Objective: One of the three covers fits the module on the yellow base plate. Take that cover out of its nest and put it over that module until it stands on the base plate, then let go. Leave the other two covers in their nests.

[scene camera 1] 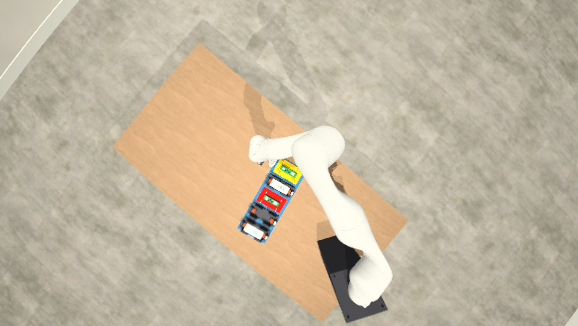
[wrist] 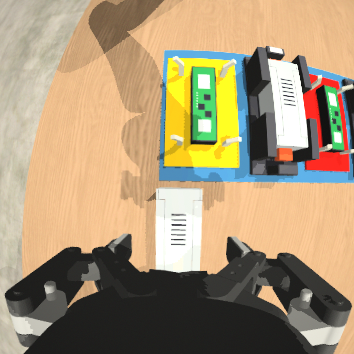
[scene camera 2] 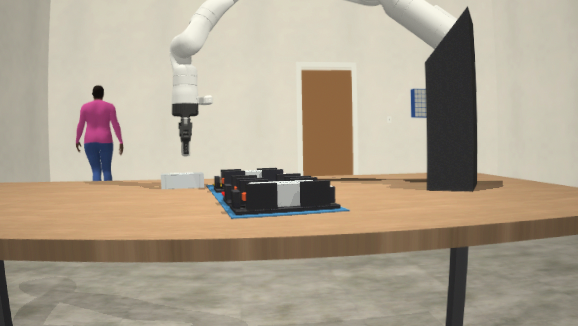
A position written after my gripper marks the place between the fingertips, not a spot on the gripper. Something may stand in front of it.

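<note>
There is a white cover [wrist: 282, 95] here, and there is a white cover [wrist: 177, 220] too. I see a yellow base plate [wrist: 177, 115] and a red base plate [wrist: 311, 109] as well. My gripper [scene camera 2: 185, 156] is visible, and the wrist view also shows my gripper [wrist: 178, 246].
</note>
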